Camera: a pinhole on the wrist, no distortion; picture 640 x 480 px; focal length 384.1 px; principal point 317.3 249.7 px. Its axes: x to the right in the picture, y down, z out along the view. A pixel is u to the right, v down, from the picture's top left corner.
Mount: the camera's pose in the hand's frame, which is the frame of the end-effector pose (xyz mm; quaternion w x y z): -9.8 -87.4 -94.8 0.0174 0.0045 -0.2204 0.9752
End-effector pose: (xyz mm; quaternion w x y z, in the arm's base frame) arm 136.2 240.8 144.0 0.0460 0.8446 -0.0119 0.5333
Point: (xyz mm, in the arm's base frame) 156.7 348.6 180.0
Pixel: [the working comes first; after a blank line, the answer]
In the camera's frame: -53.3 -22.7 87.8

83.9 150.4
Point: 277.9 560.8 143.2
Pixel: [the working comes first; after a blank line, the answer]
In the camera's frame: -83.9 131.3 278.6

201.7 430.8
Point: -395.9 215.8 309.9
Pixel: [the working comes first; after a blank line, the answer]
In the camera's frame: 68.2 52.8 -477.4

behind the camera
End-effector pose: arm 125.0 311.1 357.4 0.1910 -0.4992 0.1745 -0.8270
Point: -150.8 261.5 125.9
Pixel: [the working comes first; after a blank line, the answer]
In the camera's frame: 25.7 -74.9 -311.3

behind the camera
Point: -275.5 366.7 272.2
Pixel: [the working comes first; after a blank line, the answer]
In the camera's frame: -93.8 107.0 -285.8

behind the camera
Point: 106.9 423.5 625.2
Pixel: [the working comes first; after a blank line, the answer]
In the camera's frame: -167.1 41.4 228.4

36.3 319.2
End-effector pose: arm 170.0 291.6 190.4 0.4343 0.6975 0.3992 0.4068
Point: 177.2 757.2 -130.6
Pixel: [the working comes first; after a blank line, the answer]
In the camera's frame: -375.2 276.4 209.5

outside the picture
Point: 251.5 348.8 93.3
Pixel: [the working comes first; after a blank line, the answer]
In the camera's frame: -66.1 -77.1 165.6

164.1 70.9
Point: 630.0 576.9 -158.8
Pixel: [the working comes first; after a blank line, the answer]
In the camera's frame: -351.9 -35.4 584.5

86.1 226.5
